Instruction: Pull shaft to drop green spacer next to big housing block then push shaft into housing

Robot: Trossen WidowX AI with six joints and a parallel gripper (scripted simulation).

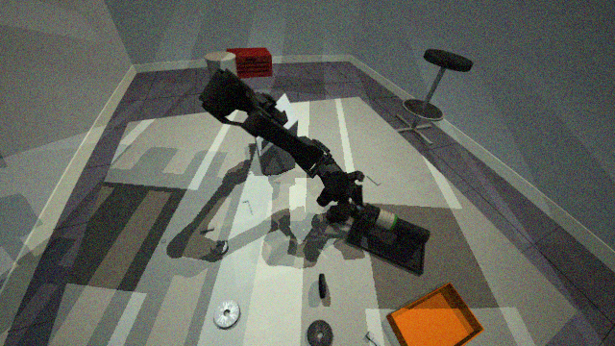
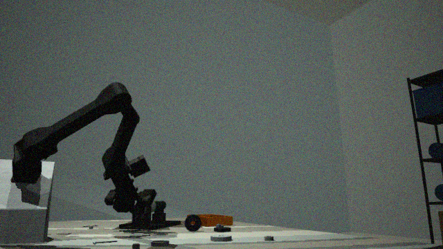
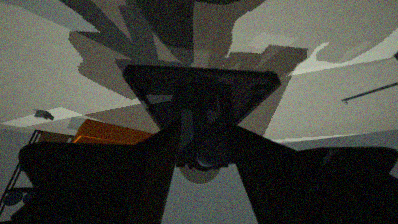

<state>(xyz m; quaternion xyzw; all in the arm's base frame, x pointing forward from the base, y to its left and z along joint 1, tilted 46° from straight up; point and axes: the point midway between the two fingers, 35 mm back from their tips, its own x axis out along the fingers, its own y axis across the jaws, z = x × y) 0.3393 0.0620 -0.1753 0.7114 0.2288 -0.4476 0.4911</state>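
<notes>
Now: gripper tip 50 mm to the right of the white spacer, 40 mm short of it and 20 mm below it. From my gripper tip the other things lie so: shaft 30 mm to the left, 20 mm ahead, 20 mm above; then green spacer 70 mm to the left, 60 mm ahead, 20 mm above; then orange tray 310 mm ahead, 80 mm to the left, 50 mm below.
</notes>
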